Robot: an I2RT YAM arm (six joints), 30 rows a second.
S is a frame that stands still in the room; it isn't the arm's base.
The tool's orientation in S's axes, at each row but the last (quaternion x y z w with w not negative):
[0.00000 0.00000 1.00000 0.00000]
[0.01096 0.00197 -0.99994 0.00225]
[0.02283 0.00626 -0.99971 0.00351]
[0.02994 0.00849 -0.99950 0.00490]
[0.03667 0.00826 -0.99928 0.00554]
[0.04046 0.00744 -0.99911 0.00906]
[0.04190 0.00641 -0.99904 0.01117]
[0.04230 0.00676 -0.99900 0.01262]
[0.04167 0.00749 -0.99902 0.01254]
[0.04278 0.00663 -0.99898 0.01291]
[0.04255 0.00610 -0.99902 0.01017]
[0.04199 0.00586 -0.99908 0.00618]
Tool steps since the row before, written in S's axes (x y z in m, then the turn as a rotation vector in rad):
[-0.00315 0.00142 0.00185 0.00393 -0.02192 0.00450]
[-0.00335 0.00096 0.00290 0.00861 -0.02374 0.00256]
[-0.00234 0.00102 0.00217 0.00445 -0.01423 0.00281]
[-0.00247 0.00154 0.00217 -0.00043 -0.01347 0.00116]
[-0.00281 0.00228 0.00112 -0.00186 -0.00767 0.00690]
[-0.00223 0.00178 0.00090 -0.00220 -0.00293 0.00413]
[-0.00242 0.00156 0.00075 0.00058 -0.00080 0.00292]
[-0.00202 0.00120 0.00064 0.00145 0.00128 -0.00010]
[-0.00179 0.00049 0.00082 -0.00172 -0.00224 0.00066]
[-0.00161 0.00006 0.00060 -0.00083 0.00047 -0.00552]
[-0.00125 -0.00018 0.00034 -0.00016 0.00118 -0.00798]
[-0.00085 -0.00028 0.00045 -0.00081 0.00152 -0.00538]
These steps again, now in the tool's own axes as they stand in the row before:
[0.00315 -0.00142 0.00185 -0.00393 0.02192 0.00450]
[0.00328 -0.00099 0.00297 -0.00856 0.02377 0.00247]
[0.00223 -0.00106 0.00226 -0.00448 0.01423 0.00278]
[0.00232 -0.00160 0.00229 0.00048 0.01344 0.00142]
[0.00270 -0.00233 0.00128 0.00143 0.00754 0.00715]
[0.00212 -0.00183 0.00105 0.00191 0.00283 0.00434]
[0.00231 -0.00162 0.00093 -0.00081 0.00078 0.00287]
[0.00193 -0.00126 0.00079 -0.00147 -0.00124 -0.00024]
[0.00170 -0.00055 0.00096 0.00171 0.00219 0.00084]
[0.00155 -0.00011 0.00073 0.00129 -0.00042 -0.00544]
[0.00122 0.00015 0.00045 0.00082 -0.00109 -0.00795]
[0.00081 0.00026 0.00052 0.00124 -0.00147 -0.00531]

